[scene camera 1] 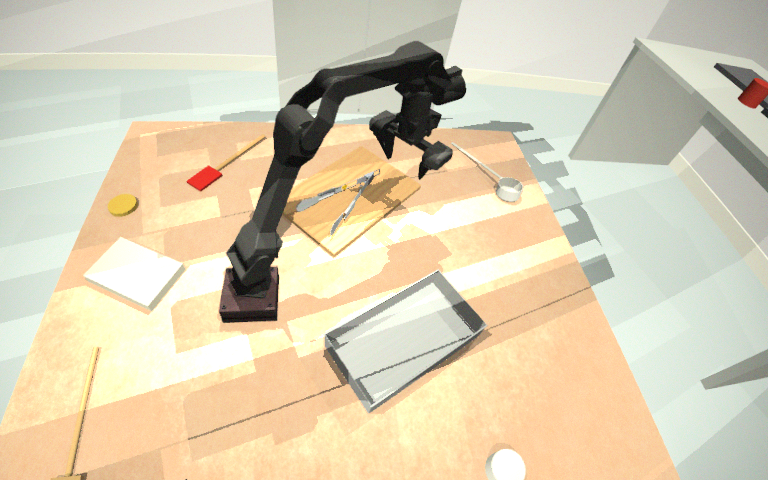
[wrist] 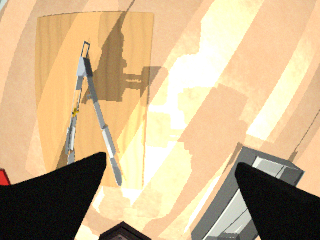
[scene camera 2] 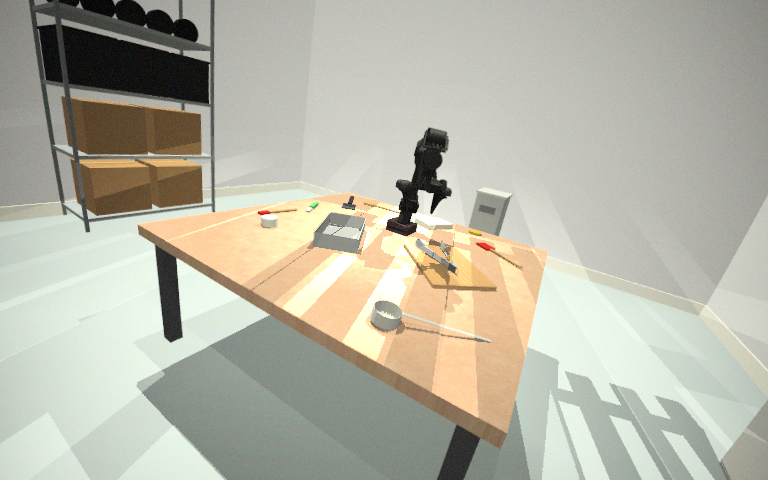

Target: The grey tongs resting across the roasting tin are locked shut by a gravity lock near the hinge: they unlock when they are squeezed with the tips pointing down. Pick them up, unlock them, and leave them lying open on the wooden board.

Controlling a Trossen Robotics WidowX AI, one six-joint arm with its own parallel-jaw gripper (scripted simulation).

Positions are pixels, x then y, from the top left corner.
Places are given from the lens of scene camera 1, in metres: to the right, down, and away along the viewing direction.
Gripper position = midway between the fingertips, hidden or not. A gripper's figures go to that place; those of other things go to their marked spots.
my gripper [scene camera 1: 404, 168]: 0.05, -0.16, 0.86
white block [scene camera 1: 141, 276]: -0.53, 0.08, 0.80
red spatula [scene camera 1: 206, 177]: -0.49, -0.17, 1.03
wooden board [scene camera 1: 389, 189]: 0.02, -0.14, 1.08
The marked spots on the wooden board and the white block are 0.66 m apart.
